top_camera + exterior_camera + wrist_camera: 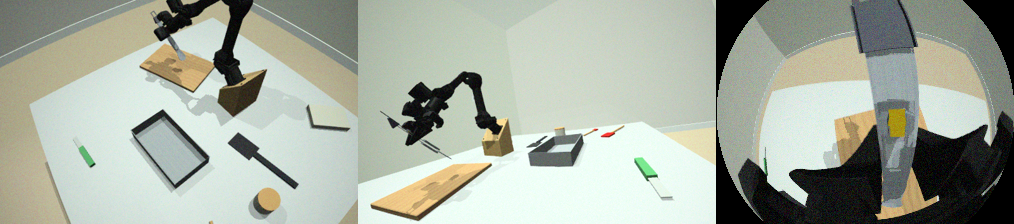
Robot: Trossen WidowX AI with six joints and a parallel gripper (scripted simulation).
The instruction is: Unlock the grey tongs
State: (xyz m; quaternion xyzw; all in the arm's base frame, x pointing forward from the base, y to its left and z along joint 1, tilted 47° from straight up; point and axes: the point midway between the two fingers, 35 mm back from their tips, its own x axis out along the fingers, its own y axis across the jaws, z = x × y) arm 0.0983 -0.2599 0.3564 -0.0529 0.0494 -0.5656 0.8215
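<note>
Right now my gripper tip is 10 mm past the yellow lock piece, 10 mm to the right of it and 40 mm below it. Round my gripper tip: black spatula: 30 mm behind, 740 mm to the left, 170 mm below; then roasting tin: 260 mm ahead, 500 mm to the left, 140 mm below; then wooden board: 30 mm behind, 90 mm to the left, 160 mm below.
</note>
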